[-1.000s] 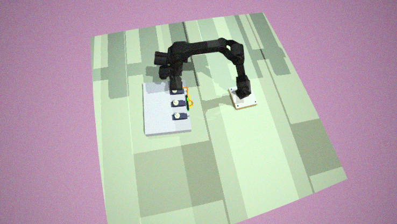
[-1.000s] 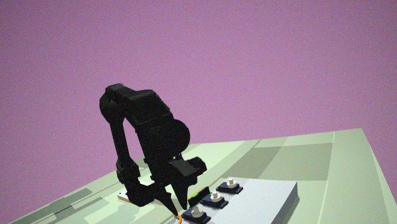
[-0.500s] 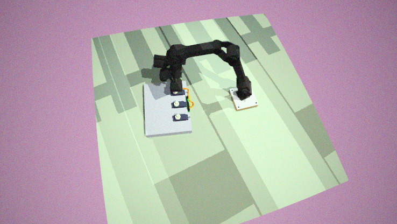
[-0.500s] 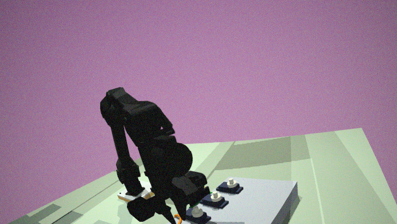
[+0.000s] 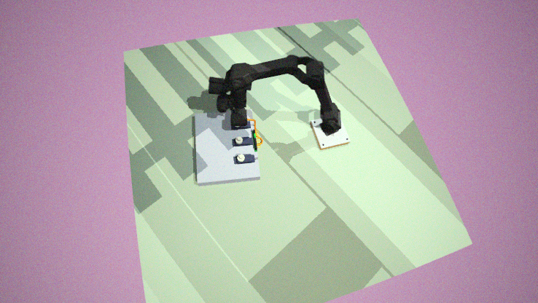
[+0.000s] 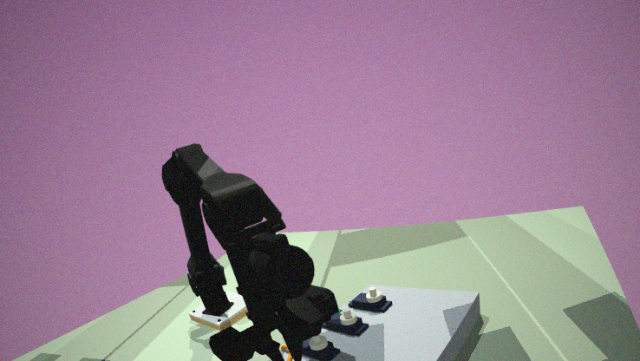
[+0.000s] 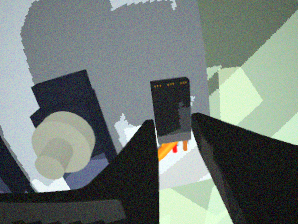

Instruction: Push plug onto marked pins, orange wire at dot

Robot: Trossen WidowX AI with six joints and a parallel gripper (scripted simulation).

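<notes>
The green band lies 1 cm behind my gripper tip, 12 cm to the left of it and 2 cm above it. The rest, counted from my gripper tip: black pin header: 1 cm behind, 14 cm to the left, 1 cm above; grey printed holder: 14 cm ahead, 9 cm to the left, 3 cm below.
</notes>
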